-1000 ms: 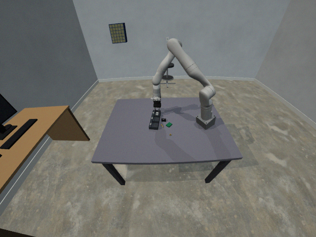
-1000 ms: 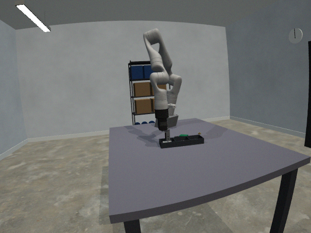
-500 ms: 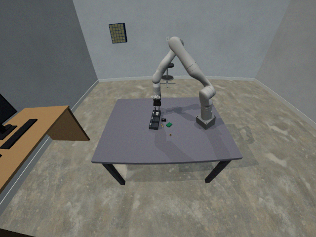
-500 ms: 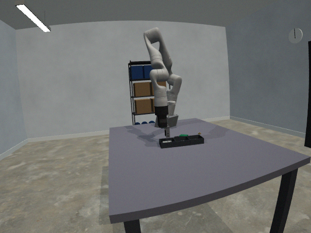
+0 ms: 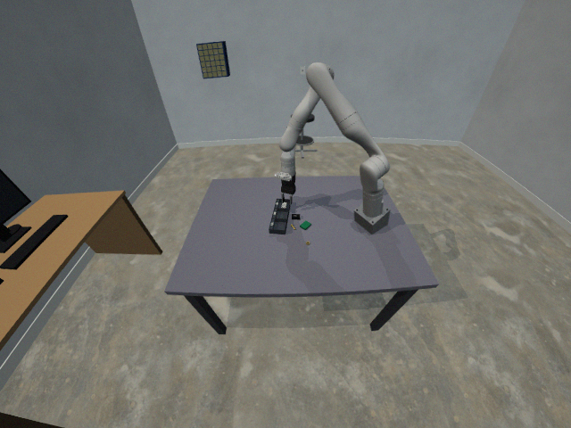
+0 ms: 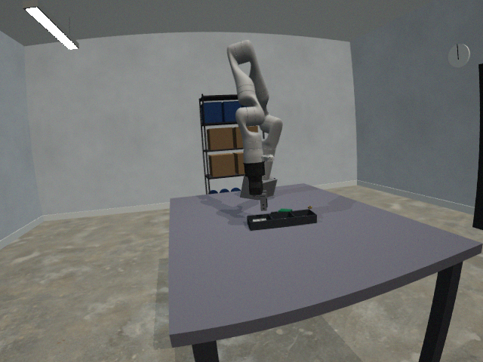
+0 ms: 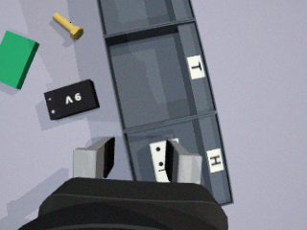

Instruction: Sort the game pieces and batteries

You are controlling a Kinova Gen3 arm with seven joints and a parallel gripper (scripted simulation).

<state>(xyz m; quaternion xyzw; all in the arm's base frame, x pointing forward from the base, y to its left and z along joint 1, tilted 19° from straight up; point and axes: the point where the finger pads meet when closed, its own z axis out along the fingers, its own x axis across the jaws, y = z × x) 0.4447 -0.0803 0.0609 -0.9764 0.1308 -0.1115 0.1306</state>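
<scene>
Now: hand 7 cm past the black 9-volt battery, 7 cm above it and 5 cm to the right of it. The rest, counted from my hand: dark divided bin 6 cm to the left, 6 cm below, 3 cm ahead; then cream domino 6 cm below, 2 cm to the right, 2 cm ahead; then white domino 5 cm below, 2 cm to the right, 2 cm ahead.
</scene>
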